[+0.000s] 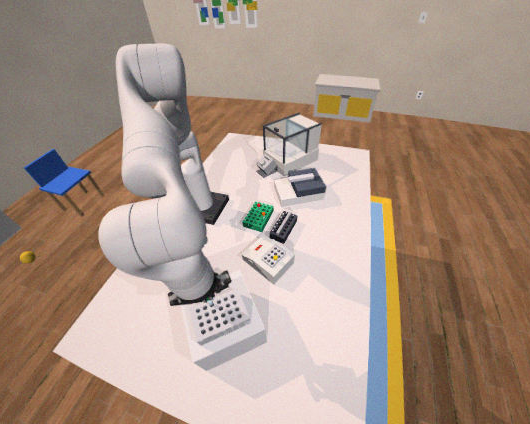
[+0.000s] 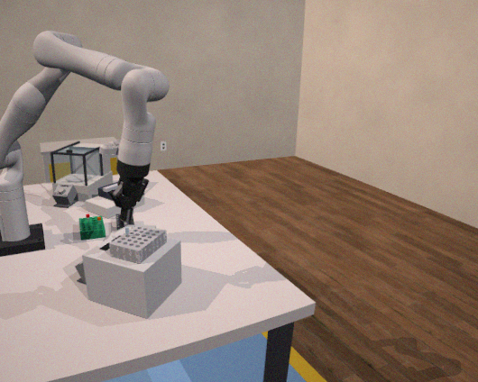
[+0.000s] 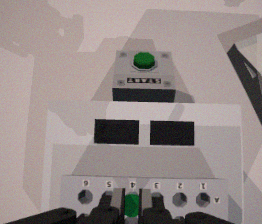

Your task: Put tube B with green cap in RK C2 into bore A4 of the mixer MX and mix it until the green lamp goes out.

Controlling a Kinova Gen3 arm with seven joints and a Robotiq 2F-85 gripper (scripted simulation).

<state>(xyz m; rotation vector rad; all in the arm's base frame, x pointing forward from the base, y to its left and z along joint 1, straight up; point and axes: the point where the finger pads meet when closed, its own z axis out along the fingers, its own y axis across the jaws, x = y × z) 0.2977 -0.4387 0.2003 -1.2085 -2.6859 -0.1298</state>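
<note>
Now: the grey shaking block 2 cm ahead of my hand, 1 cm to the right of it and 8 cm below it. Round my hand: black magnet block (8 cm ahead, 41 cm to the left, 21 cm below); dry block (6 cm ahead, 25 cm to the left, 20 cm below); green start key (10 cm behind, 12 cm to the left, 16 cm below).
</note>
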